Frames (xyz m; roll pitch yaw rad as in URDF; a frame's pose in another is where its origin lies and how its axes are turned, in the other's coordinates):
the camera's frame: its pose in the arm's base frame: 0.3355 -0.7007 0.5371 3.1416 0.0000 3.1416
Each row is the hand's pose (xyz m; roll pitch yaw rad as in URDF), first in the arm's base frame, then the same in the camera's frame.
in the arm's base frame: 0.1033 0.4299 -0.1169 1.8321 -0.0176 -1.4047
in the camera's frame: 0.2322 1.1306 0.6540 -1.3095 0.0176 -1.7369
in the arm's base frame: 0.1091 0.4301 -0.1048 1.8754 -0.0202 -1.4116
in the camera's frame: 0.2264 1.1308 0.6419 -1.2662 0.0202 -1.7300
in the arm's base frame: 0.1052 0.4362 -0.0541 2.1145 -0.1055 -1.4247
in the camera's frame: 0.2303 1.1369 0.5912 -1.0271 0.1055 -1.7169
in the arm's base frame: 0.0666 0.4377 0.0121 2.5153 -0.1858 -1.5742
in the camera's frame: 0.2689 1.1384 0.5250 -0.6263 0.1858 -1.5674
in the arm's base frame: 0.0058 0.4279 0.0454 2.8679 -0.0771 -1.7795
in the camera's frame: 0.3297 1.1286 0.4917 -0.2737 0.0771 -1.3621
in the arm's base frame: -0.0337 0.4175 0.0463 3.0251 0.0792 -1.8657
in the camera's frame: 0.3692 1.1182 0.4908 -0.1165 -0.0792 -1.2759
